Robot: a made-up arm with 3 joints. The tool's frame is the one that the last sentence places.
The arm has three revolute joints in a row. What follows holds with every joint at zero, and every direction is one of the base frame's. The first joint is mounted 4.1 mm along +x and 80.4 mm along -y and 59.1 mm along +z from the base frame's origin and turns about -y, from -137.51 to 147.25 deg. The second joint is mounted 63 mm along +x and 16.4 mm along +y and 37.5 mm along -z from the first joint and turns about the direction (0.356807, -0.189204, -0.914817), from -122.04 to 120.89 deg. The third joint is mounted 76.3 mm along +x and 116.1 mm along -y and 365.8 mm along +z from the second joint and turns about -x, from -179.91 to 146.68 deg. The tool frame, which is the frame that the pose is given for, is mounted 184.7 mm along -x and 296.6 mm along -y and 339.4 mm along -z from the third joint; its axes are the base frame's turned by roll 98.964, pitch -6.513 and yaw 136.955 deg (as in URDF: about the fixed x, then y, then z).
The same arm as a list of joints. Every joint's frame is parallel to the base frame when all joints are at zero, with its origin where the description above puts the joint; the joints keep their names.
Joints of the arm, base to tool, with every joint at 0 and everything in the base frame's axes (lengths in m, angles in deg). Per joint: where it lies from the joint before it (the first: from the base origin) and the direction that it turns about. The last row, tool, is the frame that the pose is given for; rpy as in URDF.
joint 1: axis 0 -1 0 xyz 0.0041 -0.0804 0.0591
joint 2: axis 0.356807 -0.189204 -0.914817 xyz 0.0630 0.0164 -0.0375
joint 3: axis -1 0 0 xyz 0.0763 -0.1161 0.3658
tool: xyz -0.1847 -0.2966 -0.3394 rpy 98.96 -6.51 136.96
Joint limits (deg, base to tool): -137.51..147.25 -122.04..120.89 -179.91..146.68

